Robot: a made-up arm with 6 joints. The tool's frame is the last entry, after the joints. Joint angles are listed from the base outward.
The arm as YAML. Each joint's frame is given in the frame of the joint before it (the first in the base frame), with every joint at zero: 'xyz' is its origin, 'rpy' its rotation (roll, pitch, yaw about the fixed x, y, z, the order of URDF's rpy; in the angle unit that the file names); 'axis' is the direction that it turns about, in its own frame. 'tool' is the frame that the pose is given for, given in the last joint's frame.
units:
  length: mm
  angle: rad
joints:
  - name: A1
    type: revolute
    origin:
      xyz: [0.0, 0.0, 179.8]
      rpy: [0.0, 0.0, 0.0]
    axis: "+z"
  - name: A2
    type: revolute
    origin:
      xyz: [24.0, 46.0, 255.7]
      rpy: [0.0, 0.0, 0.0]
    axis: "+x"
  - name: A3
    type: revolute
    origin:
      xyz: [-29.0, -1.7, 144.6]
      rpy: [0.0, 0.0, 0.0]
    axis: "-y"
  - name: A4
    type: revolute
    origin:
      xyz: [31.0, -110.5, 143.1]
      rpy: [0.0, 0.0, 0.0]
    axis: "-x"
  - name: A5
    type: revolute
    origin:
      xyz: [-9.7, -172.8, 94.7]
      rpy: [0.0, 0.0, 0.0]
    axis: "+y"
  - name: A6
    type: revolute
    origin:
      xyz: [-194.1, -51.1, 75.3]
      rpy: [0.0, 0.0, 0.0]
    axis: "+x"
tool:
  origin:
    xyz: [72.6, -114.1, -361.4]
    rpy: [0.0, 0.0, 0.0]
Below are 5 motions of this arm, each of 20 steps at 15 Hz.
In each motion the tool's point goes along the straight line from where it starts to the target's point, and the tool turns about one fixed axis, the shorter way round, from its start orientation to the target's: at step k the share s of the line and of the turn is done. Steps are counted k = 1, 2, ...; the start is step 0. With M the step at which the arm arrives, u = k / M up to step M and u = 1 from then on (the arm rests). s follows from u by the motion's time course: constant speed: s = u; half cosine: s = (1 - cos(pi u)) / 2; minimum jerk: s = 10 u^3 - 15 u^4 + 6 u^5.
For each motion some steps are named. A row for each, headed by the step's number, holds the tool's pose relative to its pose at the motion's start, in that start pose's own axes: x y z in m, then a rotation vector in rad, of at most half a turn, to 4 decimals.
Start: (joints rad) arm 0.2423 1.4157 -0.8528 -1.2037 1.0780 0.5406
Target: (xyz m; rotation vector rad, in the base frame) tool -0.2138 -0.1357 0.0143 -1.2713 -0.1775 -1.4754
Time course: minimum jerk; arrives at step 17
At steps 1, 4, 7, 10, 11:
1: 0.0000 -0.0003 0.0007 -0.0007 0.0024 0.0014
4: 0.0004 -0.0147 0.0325 -0.0343 0.1126 0.0659
7: 0.0016 -0.0562 0.1239 -0.1307 0.4296 0.2514
10: 0.0031 -0.1101 0.2427 -0.2561 0.8416 0.4925
11: 0.0036 -0.1264 0.2787 -0.2941 0.9664 0.5655

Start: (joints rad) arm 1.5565 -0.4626 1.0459 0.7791 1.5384 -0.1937
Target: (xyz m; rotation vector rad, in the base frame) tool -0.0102 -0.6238 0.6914 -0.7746 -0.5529 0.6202
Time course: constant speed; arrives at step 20
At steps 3, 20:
3: -0.0098 0.0117 0.0004 -0.0033 -0.0327 -0.0138
20: -0.0653 0.0780 0.0027 -0.0222 -0.2181 -0.0922

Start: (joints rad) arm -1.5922 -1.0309 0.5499 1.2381 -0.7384 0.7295
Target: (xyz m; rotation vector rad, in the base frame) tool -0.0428 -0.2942 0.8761 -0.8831 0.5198 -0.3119
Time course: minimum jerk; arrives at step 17
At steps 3, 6, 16, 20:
3: -0.0010 0.0006 -0.0143 0.0249 -0.0023 0.0029
6: -0.0058 0.0038 -0.0828 0.1441 -0.0135 0.0169
16: -0.0243 0.0156 -0.3449 0.6000 -0.0563 0.0705
20: -0.0244 0.0156 -0.3455 0.6011 -0.0564 0.0706

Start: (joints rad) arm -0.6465 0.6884 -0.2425 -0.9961 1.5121 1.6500
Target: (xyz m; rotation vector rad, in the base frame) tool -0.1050 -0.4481 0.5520 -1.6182 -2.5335 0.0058
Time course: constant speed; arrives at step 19
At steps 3, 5, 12, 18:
3: 0.0002 0.0209 0.0181 -0.0107 -0.0278 -0.1547
5: 0.0004 0.0349 0.0301 -0.0178 -0.0464 -0.2578
12: 0.0009 0.0838 0.0723 -0.0428 -0.1114 -0.6188
18: 0.0013 0.1257 0.1084 -0.0642 -0.1670 -0.9282

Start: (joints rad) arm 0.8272 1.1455 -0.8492 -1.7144 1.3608 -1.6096
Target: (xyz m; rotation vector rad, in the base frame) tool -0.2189 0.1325 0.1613 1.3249 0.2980 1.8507
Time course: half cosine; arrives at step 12
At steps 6, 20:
6: 0.0778 -0.0413 0.0595 -0.2192 0.0079 -0.1545
20: 0.1556 -0.0825 0.1191 -0.4385 0.0158 -0.3090

